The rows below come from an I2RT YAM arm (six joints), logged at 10 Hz.
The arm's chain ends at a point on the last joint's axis. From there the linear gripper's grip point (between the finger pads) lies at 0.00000 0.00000 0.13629 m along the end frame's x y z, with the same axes.
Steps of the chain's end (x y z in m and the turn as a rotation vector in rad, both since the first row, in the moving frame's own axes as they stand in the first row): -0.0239, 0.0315, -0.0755, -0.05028, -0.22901, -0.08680; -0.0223, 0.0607, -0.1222, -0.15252, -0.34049, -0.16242; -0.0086, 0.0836, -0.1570, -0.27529, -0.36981, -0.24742; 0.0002, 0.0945, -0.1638, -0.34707, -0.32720, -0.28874; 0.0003, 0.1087, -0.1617, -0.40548, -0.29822, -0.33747; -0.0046, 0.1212, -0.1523, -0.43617, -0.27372, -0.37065; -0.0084, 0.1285, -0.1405, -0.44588, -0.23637, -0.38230; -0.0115, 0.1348, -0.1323, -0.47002, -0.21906, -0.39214
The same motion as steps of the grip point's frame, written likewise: -0.0545, 0.0396, -0.0792, -0.05028, -0.22901, -0.08680; -0.0658, 0.0846, -0.1316, -0.15252, -0.34049, -0.16242; -0.0522, 0.1255, -0.1712, -0.27529, -0.36981, -0.24742; -0.0355, 0.1457, -0.1789, -0.34707, -0.32720, -0.28874; -0.0289, 0.1673, -0.1784, -0.40548, -0.29822, -0.33747; -0.0288, 0.1834, -0.1698, -0.43617, -0.27372, -0.37065; -0.0273, 0.1912, -0.1573, -0.44588, -0.23637, -0.38230; -0.0272, 0.2001, -0.1500, -0.47002, -0.21906, -0.39214
